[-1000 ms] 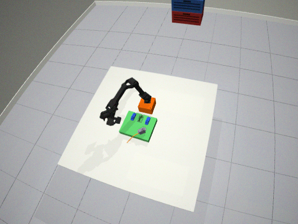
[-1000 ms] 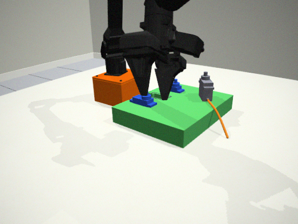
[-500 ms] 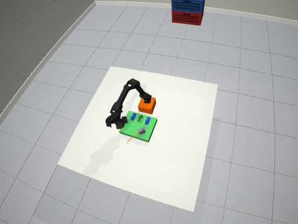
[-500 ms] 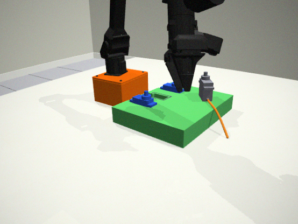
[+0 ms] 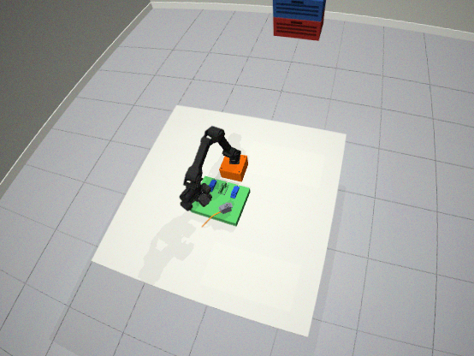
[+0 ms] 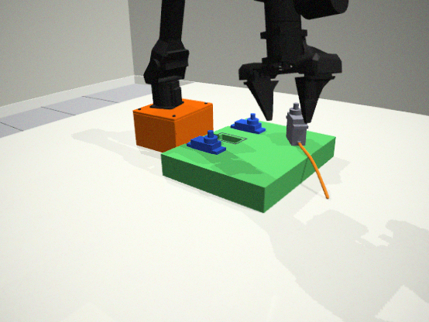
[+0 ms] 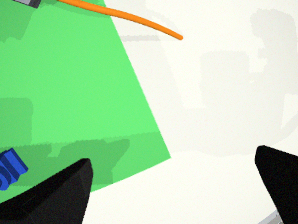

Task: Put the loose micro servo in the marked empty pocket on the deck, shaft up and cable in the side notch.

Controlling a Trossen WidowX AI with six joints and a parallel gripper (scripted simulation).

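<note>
Now: the green deck 11 cm below my gripper tip, 10 cm to the left of it and 5 cm behind it.
</note>
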